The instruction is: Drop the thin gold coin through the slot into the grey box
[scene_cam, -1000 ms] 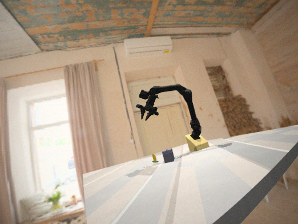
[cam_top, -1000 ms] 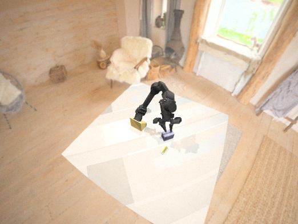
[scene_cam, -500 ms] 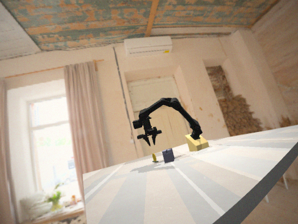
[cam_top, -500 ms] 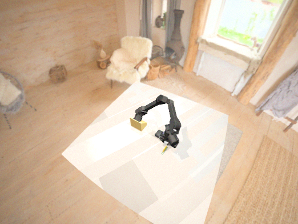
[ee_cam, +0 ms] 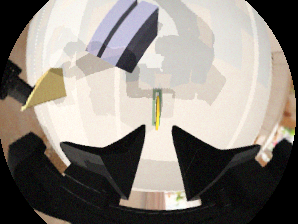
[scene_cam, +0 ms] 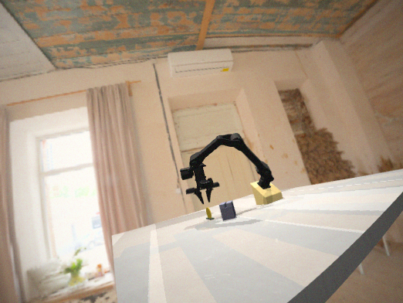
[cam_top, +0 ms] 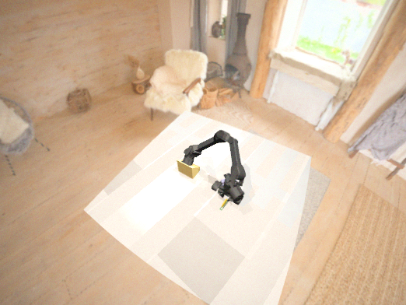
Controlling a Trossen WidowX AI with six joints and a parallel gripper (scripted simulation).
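Now: gripper tip 60 mm above the gold coin.
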